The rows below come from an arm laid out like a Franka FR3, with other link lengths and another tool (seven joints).
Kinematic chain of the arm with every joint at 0, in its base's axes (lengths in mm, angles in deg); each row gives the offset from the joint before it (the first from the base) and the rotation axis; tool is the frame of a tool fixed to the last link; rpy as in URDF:
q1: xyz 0 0 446.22 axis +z
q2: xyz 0 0 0 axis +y
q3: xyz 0 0 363.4 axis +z
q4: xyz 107.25 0 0 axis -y
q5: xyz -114.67 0 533.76 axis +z
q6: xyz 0 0 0 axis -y
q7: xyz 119.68 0 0 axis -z
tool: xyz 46 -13 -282.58 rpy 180 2.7 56
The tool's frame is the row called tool.
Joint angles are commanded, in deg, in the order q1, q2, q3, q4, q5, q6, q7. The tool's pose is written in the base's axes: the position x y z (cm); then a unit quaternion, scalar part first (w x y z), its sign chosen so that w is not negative. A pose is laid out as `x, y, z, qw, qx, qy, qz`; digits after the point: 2 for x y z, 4 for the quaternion.
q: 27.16 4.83 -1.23 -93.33 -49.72 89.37 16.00
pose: 83.41, 14.68, 65.22, 0.4207, 0.7407, 0.5054, -0.1380
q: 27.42 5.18 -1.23 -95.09 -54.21 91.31 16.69
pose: 84.54, 14.75, 64.70, 0.4553, 0.7181, 0.5079, -0.1379
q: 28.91 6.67 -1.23 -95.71 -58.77 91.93 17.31
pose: 85.45, 16.61, 63.82, 0.4903, 0.6891, 0.5143, -0.1421
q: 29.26 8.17 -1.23 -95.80 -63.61 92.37 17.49
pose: 86.77, 16.98, 63.65, 0.5252, 0.6619, 0.5137, -0.1490
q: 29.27 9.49 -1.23 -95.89 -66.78 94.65 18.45
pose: 88.36, 17.98, 63.04, 0.5474, 0.6431, 0.5174, -0.1381
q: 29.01 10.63 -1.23 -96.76 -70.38 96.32 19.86
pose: 89.60, 18.21, 61.88, 0.5707, 0.6235, 0.5171, -0.1347
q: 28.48 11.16 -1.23 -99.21 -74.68 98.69 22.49
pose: 90.55, 18.14, 59.93, 0.5958, 0.6015, 0.5167, -0.1273
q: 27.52 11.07 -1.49 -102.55 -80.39 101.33 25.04
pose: 91.43, 17.15, 58.18, 0.6258, 0.5709, 0.5173, -0.1220
